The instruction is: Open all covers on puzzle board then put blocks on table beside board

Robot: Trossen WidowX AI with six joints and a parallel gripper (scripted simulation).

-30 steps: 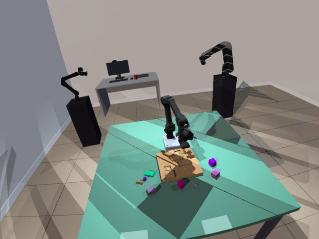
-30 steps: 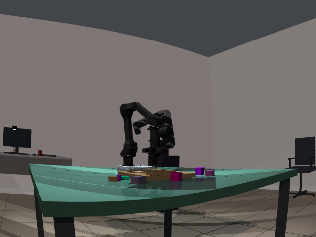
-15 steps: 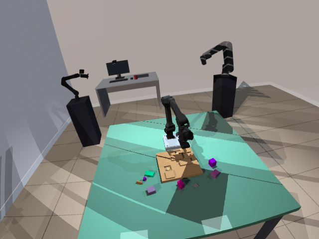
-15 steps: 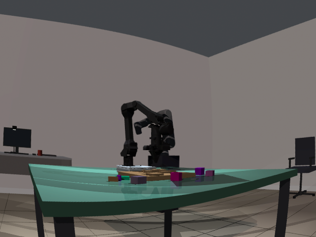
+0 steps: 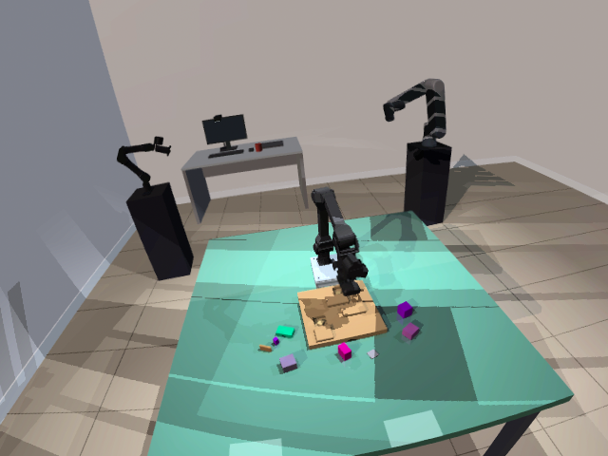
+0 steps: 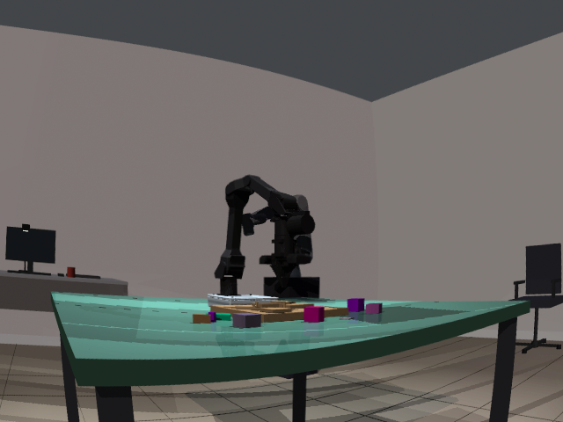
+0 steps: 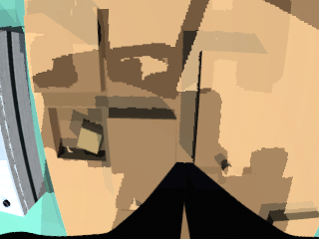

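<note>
The tan puzzle board is 20 mm ahead of my gripper tip, 30 mm to the right of it and 60 mm below it. From my gripper tip the other things lie so: grey tile: 250 mm ahead, 20 mm to the left, 80 mm below; magenta block: 220 mm ahead, 80 mm to the right, 60 mm below; green block: 60 mm ahead, 260 mm to the right, 70 mm below.
</note>
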